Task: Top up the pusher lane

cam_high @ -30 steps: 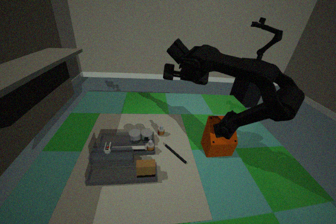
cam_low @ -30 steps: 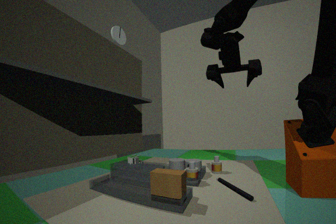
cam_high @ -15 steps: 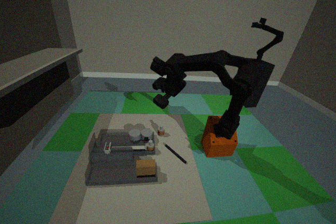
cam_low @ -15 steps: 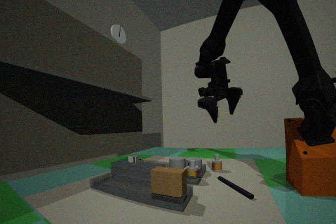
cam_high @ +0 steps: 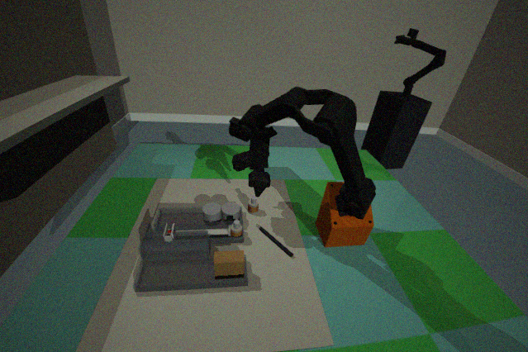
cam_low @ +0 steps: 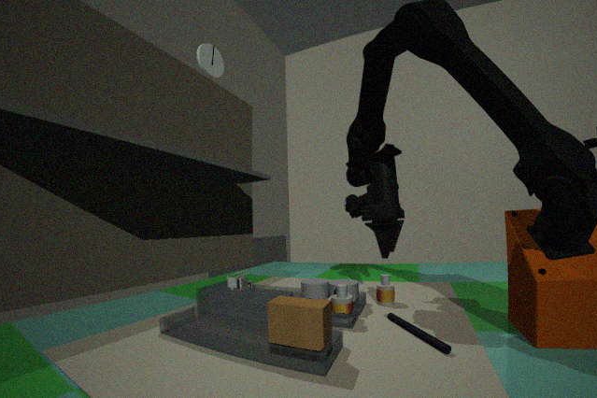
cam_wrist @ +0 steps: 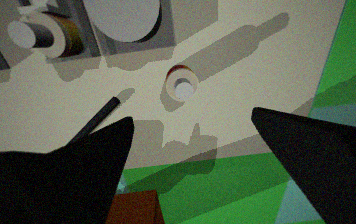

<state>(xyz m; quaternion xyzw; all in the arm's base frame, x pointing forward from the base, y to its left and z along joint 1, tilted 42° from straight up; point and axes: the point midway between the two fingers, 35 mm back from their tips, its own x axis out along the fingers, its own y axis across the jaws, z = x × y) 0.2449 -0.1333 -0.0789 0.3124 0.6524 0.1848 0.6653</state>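
Right now the black pen is 150 mm to the left of my gripper tip, 100 mm below it and 30 mm behind it. The rest, counted from my gripper tip: grey lane fixture (230 mm ahead, 120 mm to the left, 80 mm below); tan box (240 mm to the left, 120 mm ahead, 60 mm below); red part (270 mm ahead, 130 mm to the left, 30 mm below).
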